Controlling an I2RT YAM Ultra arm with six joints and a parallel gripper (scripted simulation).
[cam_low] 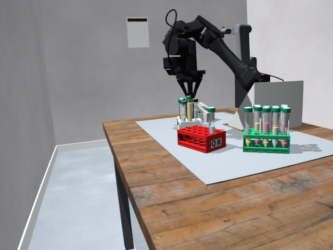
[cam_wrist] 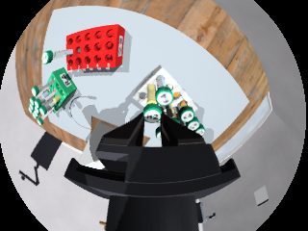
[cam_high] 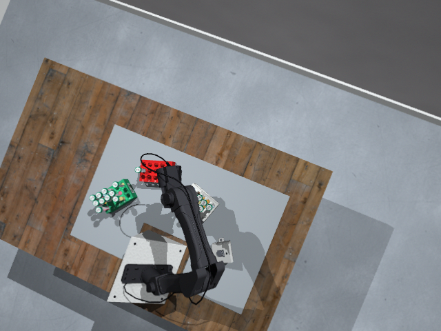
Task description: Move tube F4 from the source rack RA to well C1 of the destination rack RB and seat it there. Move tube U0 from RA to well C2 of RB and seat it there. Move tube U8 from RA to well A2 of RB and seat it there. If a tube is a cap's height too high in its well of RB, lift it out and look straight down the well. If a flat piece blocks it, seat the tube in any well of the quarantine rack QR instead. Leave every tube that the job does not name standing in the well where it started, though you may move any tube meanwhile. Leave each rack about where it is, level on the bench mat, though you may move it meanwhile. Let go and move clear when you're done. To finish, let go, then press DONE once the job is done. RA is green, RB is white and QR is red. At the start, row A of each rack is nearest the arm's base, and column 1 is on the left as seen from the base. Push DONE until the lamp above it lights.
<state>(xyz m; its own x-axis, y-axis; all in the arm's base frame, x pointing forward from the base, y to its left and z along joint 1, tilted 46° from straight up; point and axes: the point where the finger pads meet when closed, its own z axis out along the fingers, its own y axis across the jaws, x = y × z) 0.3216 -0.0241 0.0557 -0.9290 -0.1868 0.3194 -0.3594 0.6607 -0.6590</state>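
My hand is 10 mm short of the tube with yellow filling and 60 mm above it. Round my hand: red rack QR: 50 mm ahead, 160 mm to the left, 110 mm below; tube: 40 mm ahead, 200 mm to the left, 70 mm below; white rack RB: 10 mm behind, 40 mm to the right, 110 mm below.
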